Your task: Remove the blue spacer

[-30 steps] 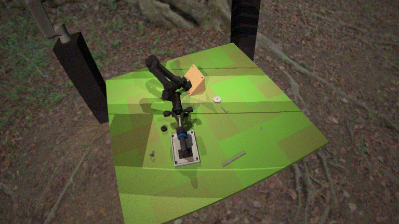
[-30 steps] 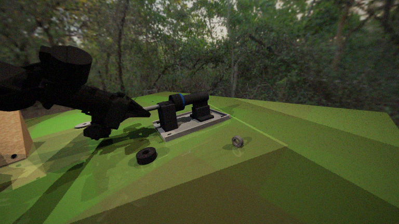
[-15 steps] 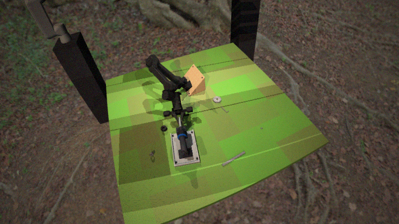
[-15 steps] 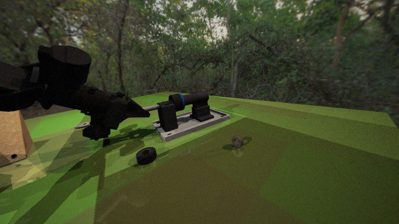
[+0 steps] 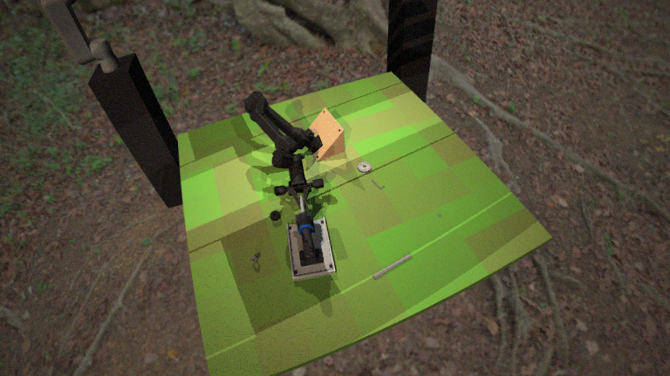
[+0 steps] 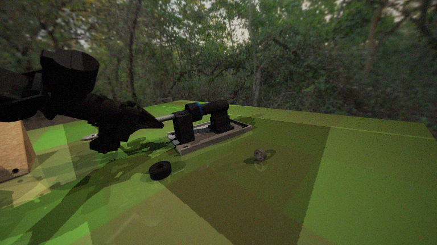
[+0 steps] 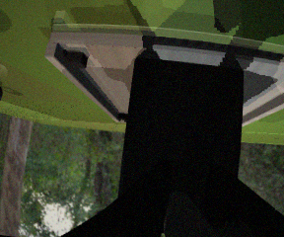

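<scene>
Now: gripper tip 50 mm short of the grey shaft, 10 mm to the left of it and 20 mm below it. The rest, counted from my gripper tip: black ring 50 mm behind, 110 mm to the right, 50 mm below; then blue spacer 100 mm ahead, 10 mm to the right, 20 mm above.
</scene>
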